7 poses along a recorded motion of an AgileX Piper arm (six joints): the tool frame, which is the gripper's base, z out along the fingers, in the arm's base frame.
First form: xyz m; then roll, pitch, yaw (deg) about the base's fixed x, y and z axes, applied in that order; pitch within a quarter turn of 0, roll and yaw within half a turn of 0.
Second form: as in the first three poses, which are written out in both.
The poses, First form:
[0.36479, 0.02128, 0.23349, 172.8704, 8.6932, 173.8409]
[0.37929, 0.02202, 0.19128, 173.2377, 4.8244, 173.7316]
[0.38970, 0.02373, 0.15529, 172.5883, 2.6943, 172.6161]
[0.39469, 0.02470, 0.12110, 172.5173, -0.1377, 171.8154]
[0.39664, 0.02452, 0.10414, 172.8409, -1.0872, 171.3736]
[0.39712, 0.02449, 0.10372, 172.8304, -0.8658, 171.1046]
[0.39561, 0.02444, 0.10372, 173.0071, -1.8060, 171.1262]
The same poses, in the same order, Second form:
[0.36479, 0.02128, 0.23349, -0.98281, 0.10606, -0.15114, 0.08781, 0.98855, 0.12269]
[0.37929, 0.02202, 0.19128, -0.99050, 0.10880, -0.08410, 0.09858, 0.98819, 0.11733]
[0.38970, 0.02373, 0.15529, -0.99061, 0.12837, -0.04701, 0.12143, 0.98420, 0.12886]
[0.39469, 0.02470, 0.12110, -0.98981, 0.14236, 0.00240, 0.14146, 0.98134, 0.13023]
[0.39664, 0.02452, 0.10414, -0.98851, 0.14996, 0.01897, 0.15116, 0.98062, 0.12460]
[0.39712, 0.02449, 0.10372, -0.98786, 0.15461, 0.01511, 0.15529, 0.97996, 0.12479]
[0.39561, 0.02444, 0.10372, -0.98754, 0.15418, 0.03152, 0.15690, 0.98009, 0.12169]

